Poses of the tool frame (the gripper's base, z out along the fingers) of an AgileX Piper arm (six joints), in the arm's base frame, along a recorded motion.
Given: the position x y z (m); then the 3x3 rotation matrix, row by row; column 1 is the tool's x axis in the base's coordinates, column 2 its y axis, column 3 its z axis. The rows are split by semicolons.
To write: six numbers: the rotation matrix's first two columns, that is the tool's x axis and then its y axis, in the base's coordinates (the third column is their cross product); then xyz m. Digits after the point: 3 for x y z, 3 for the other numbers.
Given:
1: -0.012 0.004 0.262; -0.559 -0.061 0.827; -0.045 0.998 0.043; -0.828 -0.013 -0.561
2: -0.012 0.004 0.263; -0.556 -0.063 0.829; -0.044 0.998 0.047; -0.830 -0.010 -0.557
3: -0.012 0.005 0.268; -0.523 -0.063 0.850; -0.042 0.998 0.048; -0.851 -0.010 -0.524
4: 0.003 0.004 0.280; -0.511 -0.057 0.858; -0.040 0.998 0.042; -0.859 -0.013 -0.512
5: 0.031 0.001 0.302; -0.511 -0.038 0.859; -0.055 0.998 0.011; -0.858 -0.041 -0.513
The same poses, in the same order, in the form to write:
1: -0.559 -0.045 -0.828 -0.061 0.998 -0.013 -0.012 0.004 0.262
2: -0.556 -0.044 -0.830 -0.063 0.998 -0.010 -0.012 0.004 0.263
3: -0.523 -0.042 -0.851 -0.063 0.998 -0.010 -0.012 0.005 0.268
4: -0.511 -0.040 -0.859 -0.057 0.998 -0.013 0.003 0.004 0.280
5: -0.511 -0.055 -0.858 -0.038 0.998 -0.041 0.031 0.001 0.302
